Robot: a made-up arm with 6 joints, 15 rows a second.
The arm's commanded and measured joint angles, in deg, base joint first. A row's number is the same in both.
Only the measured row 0 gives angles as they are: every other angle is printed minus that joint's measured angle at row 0.
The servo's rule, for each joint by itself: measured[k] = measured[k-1] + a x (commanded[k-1-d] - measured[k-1]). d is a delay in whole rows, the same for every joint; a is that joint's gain. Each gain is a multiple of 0.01, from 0.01 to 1. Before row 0 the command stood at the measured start. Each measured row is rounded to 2 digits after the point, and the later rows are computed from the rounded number. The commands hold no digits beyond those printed.
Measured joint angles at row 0:
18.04 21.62 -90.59 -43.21 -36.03 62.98
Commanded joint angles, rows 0 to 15:
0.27 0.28 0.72 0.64 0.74 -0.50
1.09 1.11 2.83 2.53 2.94 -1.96
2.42 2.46 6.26 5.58 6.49 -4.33
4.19 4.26 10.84 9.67 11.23 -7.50
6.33 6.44 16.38 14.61 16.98 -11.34
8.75 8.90 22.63 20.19 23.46 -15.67
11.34 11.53 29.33 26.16 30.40 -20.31
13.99 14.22 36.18 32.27 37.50 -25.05
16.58 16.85 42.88 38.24 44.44 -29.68
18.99 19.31 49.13 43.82 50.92 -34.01
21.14 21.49 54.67 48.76 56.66 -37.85
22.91 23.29 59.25 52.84 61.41 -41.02
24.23 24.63 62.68 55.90 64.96 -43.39
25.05 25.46 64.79 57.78 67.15 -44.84
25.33 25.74 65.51 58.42 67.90 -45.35
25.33 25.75 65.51 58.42 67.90 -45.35
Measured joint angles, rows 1 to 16:
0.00 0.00 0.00 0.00 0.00 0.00
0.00 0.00 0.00 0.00 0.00 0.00
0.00 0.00 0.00 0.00 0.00 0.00
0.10 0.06 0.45 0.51 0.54 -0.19
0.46 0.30 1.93 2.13 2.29 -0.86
1.17 0.80 4.61 4.89 5.36 -2.18
2.26 1.60 8.47 8.71 9.65 -4.20
3.73 2.71 13.37 13.43 15.00 -6.91
5.54 4.13 19.11 18.84 21.18 -10.24
7.63 5.83 25.45 24.70 27.91 -14.07
9.92 7.76 32.10 30.76 34.91 -18.24
12.32 9.85 38.78 36.74 41.87 -22.59
14.72 12.03 45.20 42.40 48.48 -26.93
17.03 14.21 51.07 47.49 54.45 -31.08
19.15 16.30 56.14 51.77 59.53 -34.86
20.98 18.22 60.19 55.07 63.49 -38.10
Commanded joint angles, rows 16 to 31:
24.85 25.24 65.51 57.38 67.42 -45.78
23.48 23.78 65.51 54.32 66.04 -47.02
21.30 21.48 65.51 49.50 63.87 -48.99
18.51 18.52 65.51 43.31 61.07 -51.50
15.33 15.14 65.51 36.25 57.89 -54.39
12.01 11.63 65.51 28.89 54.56 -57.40
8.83 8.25 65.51 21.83 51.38 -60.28
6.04 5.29 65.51 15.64 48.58 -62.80
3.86 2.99 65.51 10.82 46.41 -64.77
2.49 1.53 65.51 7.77 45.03 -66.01
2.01 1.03 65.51 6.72 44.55 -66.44
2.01 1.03 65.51 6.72 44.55 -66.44
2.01 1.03 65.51 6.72 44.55 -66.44
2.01 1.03 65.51 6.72 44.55 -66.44
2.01 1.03 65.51 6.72 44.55 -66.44
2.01 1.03 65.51 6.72 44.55 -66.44
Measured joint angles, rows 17 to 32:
22.45 19.89 63.04 57.24 66.16 -40.66
23.49 21.24 64.57 58.18 67.43 -42.44
24.15 22.28 65.15 58.37 67.77 -43.55
24.40 22.96 65.37 57.58 67.51 -44.40
24.07 23.15 65.46 54.97 66.44 -45.40
23.07 22.77 65.49 50.59 64.56 -46.76
21.43 21.79 65.50 44.77 62.01 -48.56
19.23 20.26 65.51 37.95 59.00 -50.78
16.63 18.28 65.51 30.70 55.76 -53.30
13.82 15.97 65.51 23.60 52.56 -55.95
11.02 13.51 65.51 17.23 49.65 -58.55
8.44 11.09 65.51 12.10 47.28 -60.91
6.30 8.89 65.51 8.64 45.64 -62.85
4.76 7.08 65.51 7.10 44.84 -64.21
3.77 5.69 65.51 6.80 44.63 -65.06
3.14 4.62 65.51 6.74 44.57 -65.58

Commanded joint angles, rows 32 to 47:
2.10 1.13 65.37 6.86 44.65 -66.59
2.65 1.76 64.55 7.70 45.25 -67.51
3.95 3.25 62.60 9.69 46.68 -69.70
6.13 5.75 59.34 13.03 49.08 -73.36
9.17 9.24 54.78 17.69 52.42 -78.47
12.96 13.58 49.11 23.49 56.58 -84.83
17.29 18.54 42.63 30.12 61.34 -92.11
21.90 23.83 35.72 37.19 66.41 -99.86
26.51 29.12 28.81 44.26 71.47 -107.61
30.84 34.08 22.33 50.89 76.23 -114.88
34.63 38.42 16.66 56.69 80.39 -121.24
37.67 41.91 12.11 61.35 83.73 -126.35
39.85 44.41 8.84 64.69 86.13 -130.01
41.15 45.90 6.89 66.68 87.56 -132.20
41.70 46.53 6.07 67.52 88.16 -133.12
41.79 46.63 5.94 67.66 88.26 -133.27
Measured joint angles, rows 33 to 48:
2.73 3.79 65.51 6.72 44.56 -65.91
2.47 3.16 65.51 6.72 44.55 -66.11
2.30 2.67 65.51 6.72 44.55 -66.24
2.23 2.32 65.42 6.83 44.62 -66.37
2.38 2.19 64.88 7.53 45.08 -66.80
2.95 2.43 63.47 9.26 46.25 -67.90
4.09 3.19 60.91 12.28 48.32 -69.97
5.92 4.58 57.11 16.61 51.31 -73.20
8.45 6.65 52.15 22.11 55.16 -77.62
11.63 9.38 46.25 28.52 59.67 -83.13
15.33 12.70 39.72 35.46 64.59 -89.49
19.35 16.48 32.96 42.50 69.61 -96.38
23.49 20.53 26.37 49.21 74.44 -103.41
27.50 24.64 20.35 55.19 78.78 -110.19
31.16 28.61 15.24 60.12 82.39 -116.33
34.29 32.24 11.27 63.78 85.12 -121.53

